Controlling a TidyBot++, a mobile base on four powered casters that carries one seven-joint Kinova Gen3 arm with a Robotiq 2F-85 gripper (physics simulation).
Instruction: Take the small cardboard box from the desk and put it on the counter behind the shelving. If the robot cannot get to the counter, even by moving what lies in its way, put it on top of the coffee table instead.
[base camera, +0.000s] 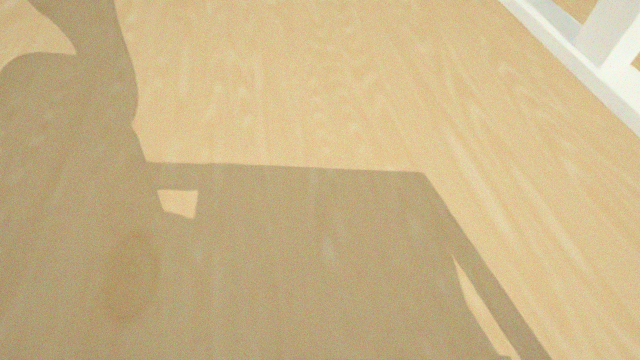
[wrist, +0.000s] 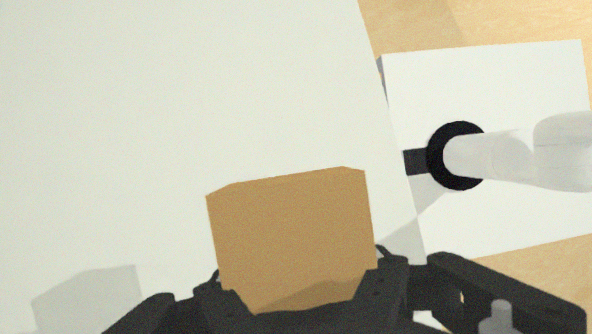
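Seen in the pictures: gripper, fingertip midpoint: (wrist: 300, 264); arm's base at its link origin: (wrist: 461, 155).
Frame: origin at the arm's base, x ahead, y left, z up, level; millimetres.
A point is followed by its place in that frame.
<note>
The small cardboard box (wrist: 292, 235) {y -23, x 393, z 543 mm} is brown and sits at the lower middle of the wrist view. My gripper (wrist: 300, 264) {y 8, x 392, z 493 mm} is shut on it, with one black finger at each side. The box is held above the pale white desk top (wrist: 175, 90) {y -140, x 503, z 324 mm}, and its shadow lies on the desk to the left, apart from it. The lower part of the box is hidden by the gripper. The counter, the shelving and the coffee table cannot be made out for certain in these views.
My own white base (wrist: 480, 85) {y -156, x -80, z -14 mm}, with the arm rising from a black ring, stands close against the desk's right edge in the wrist view. In the base camera view, a white framed piece of furniture (base camera: 565, 60) {y -455, x 724, z -388 mm} stands at the upper right, on the wooden floor (base camera: 325, 90) {y -34, x 611, z -396 mm}.
</note>
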